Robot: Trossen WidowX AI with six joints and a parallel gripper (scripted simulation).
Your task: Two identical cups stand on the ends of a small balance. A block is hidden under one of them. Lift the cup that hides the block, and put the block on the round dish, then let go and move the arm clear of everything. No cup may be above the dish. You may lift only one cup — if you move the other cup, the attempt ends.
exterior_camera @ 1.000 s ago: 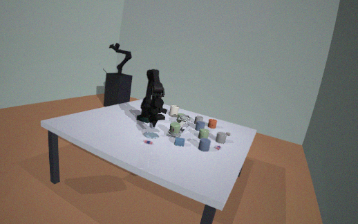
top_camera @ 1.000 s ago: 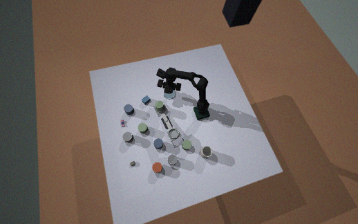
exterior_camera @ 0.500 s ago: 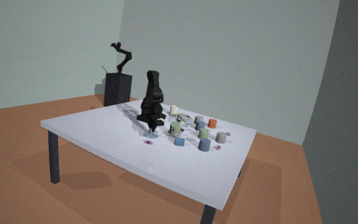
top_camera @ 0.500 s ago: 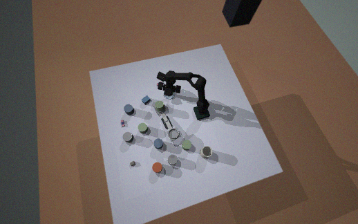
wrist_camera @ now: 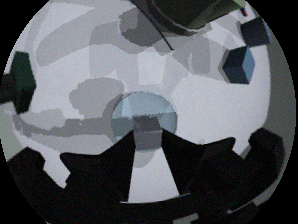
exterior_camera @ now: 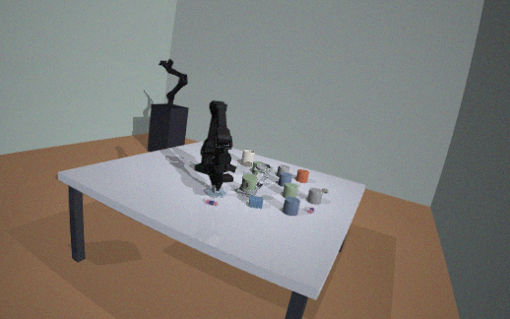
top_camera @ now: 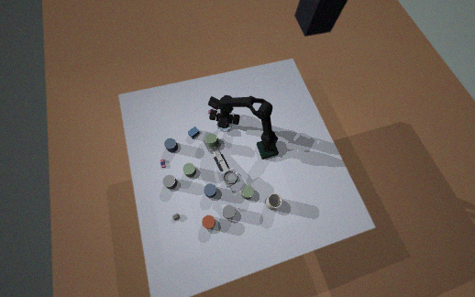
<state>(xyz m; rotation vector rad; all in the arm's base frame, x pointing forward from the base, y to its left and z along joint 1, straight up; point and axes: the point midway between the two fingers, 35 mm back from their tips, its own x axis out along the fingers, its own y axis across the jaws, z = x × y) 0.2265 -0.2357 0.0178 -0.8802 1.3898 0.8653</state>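
Right now my gripper tip is right at the grey block. The rest, counted from my gripper tip: beige cup (570 mm to the left, 140 mm behind, 20 mm above); then pale blue round dish (10 mm below); then blue block (210 mm ahead, 20 mm to the left).
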